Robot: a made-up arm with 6 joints. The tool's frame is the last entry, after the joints.
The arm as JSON. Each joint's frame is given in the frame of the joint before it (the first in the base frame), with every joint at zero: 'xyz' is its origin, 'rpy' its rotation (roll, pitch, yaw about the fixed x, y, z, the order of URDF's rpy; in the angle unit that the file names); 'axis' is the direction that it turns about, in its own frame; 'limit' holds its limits. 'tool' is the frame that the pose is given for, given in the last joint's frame.
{
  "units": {
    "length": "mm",
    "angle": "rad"
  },
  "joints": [
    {
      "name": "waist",
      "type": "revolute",
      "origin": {
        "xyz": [
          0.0,
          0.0,
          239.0
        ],
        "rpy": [
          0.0,
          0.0,
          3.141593
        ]
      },
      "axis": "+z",
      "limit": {
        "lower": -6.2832,
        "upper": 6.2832
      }
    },
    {
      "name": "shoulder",
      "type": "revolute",
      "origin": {
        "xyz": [
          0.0,
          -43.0,
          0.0
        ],
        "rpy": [
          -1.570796,
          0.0,
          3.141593
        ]
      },
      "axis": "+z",
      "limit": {
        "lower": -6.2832,
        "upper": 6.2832
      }
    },
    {
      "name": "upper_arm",
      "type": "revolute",
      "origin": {
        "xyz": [
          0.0,
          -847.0,
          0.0
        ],
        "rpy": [
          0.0,
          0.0,
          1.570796
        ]
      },
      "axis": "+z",
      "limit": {
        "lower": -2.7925,
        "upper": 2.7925
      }
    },
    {
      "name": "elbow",
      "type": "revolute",
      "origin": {
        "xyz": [
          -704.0,
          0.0,
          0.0
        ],
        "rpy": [
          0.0,
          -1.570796,
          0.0
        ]
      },
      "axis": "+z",
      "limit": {
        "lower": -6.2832,
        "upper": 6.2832
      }
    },
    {
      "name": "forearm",
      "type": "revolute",
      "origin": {
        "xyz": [
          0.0,
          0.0,
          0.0
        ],
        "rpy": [
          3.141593,
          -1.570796,
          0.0
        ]
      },
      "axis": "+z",
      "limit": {
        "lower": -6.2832,
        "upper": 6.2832
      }
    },
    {
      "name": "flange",
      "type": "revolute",
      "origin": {
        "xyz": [
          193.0,
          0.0,
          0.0
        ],
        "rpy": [
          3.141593,
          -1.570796,
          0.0
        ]
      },
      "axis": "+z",
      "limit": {
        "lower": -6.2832,
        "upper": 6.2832
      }
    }
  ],
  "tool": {
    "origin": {
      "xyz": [
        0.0,
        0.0,
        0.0
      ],
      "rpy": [
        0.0,
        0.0,
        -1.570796
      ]
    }
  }
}
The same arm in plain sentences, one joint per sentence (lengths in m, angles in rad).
The arm has six revolute joints in a row. What follows holds with every joint at zero, and every direction is one of the base frame's.
The first joint is mounted 0.239 m along +z from the base frame's origin and turns about +z, from -6.2832 to 6.2832 rad.
The second joint is mounted 0.043 m along +y from the first joint and turns about +y, from -6.2832 to 6.2832 rad.
The third joint is mounted 0.847 m along +z from the second joint and turns about +y, from -2.7925 to 2.7925 rad.
The fourth joint is mounted 0.704 m along +z from the third joint and turns about +z, from -6.2832 to 6.2832 rad.
The fifth joint is mounted at the same point as the fourth joint and turns about +y, from -6.2832 to 6.2832 rad.
The sixth joint is mounted 0.193 m along +z from the fifth joint and turns about +z, from -6.2832 to 6.2832 rad.
The tool frame, which is the frame that the pose is given for, is mounted at the same point as the sixth joint; its axes are the base frame's turned by roll 0, pitch 0 and yaw 0 rad (as in URDF: about the fixed x, then y, then z).

